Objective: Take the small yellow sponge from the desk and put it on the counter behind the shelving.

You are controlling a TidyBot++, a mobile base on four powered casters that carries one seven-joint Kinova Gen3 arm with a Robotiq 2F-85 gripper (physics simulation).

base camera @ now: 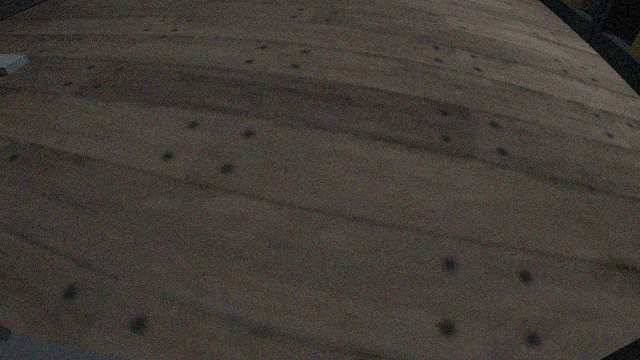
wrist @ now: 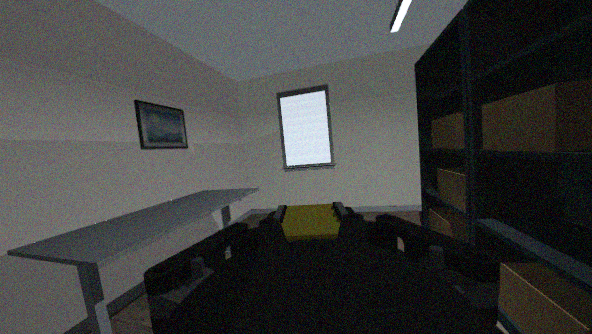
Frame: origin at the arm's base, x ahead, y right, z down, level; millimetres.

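Where they show: gripper, between the fingertips: (wrist: 310,214).
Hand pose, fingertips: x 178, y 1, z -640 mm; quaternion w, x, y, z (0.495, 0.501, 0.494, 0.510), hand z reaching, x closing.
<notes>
Things, the pixels of their top centre, and the offset from my fingertips. "spot": a spot on its surface instead. Level surfaces: height alone.
- small yellow sponge, centre of its top: (wrist: 308,215) dx -27, dy -1, dz -8 mm
- long grey counter, height of its surface: dz +317 mm
- counter leg, a spot on its surface: (wrist: 90,287) spot: dx +721, dy -1190, dz +551 mm
- wooden floor, height of its surface: dz +1037 mm
The small yellow sponge (wrist: 311,221) is held between the fingertips of my gripper (wrist: 310,214) at the lower middle of the wrist view. The gripper is shut on it and holds it up in the air. A long grey counter (wrist: 145,222) stands along the left wall in the wrist view, to the left of the gripper and apart from it. The dark shelving (wrist: 469,125) stands on the right in the wrist view, and part of its lower frame (base camera: 575,22) shows at the top right of the base camera view. The desk does not show.
Brown boxes (wrist: 520,125) (wrist: 451,190) sit on the shelves. A counter leg (wrist: 90,287) stands at the lower left. A pale flat piece (base camera: 14,63) lies on the wooden floor (base camera: 320,210) at the left edge. The far wall has a window (wrist: 306,129).
</notes>
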